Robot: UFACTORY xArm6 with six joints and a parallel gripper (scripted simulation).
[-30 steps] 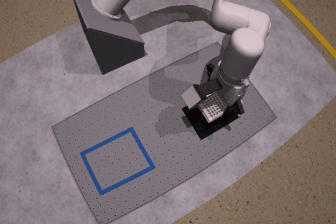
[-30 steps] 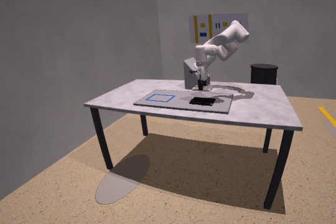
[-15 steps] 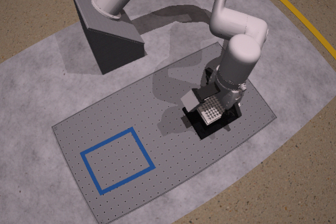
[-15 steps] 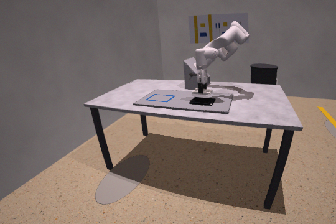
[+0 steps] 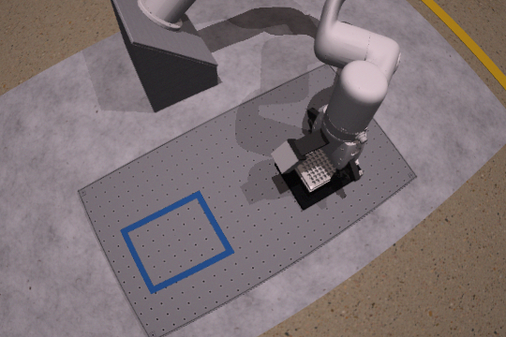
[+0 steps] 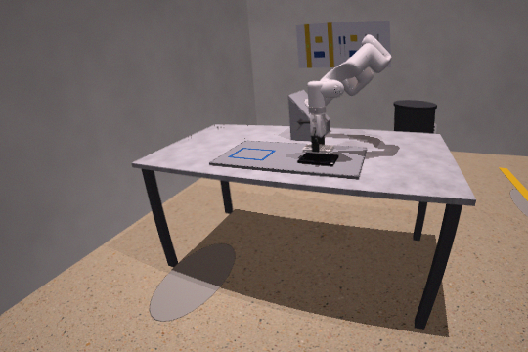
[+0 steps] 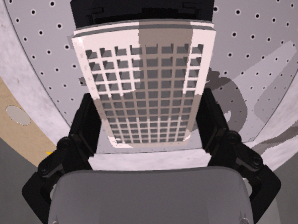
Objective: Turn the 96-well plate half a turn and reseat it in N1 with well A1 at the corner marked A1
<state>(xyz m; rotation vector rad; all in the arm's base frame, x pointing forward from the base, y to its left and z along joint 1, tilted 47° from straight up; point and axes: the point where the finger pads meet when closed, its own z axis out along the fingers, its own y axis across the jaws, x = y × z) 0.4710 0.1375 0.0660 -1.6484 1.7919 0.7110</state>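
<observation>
The black plate nest N1 is 6 cm below my hand. The rest, counted from my hand: white A1 mark 6 cm ahead, 7 cm to the left, 5 cm below; then white 96-well plate 1 cm below.
</observation>
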